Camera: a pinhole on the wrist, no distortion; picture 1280 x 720 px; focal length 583.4 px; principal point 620.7 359.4 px. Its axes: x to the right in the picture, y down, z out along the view. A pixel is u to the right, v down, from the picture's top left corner.
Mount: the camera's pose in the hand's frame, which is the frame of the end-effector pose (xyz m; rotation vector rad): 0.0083 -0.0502 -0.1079 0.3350 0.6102 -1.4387
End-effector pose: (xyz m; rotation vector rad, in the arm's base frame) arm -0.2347 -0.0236 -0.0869 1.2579 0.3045 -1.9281
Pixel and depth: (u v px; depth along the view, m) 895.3 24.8 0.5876
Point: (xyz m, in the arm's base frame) -0.8344 0.3539 0.0736
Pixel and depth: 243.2 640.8 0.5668
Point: -0.6757 -0.4850 -0.1674
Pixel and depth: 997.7 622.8 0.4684
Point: -0.7247 0.1383 -0.4336
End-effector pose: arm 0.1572 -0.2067 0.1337 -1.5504 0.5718 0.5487
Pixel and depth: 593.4 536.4 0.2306
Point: 0.3540 -0.1296 0.1744
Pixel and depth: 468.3 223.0 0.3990
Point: 0.2792 0.0886 0.2770
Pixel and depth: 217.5 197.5 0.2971
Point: 0.1793 0.0575 0.1782
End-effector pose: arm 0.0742 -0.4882 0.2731 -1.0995 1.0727 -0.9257
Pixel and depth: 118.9 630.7 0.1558
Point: 0.1801 -0.5749 0.2799
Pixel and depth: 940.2 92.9 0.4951
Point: 0.1764 -0.4657 0.8770
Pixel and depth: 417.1 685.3 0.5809
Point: 0.5844 -0.8416 0.4000
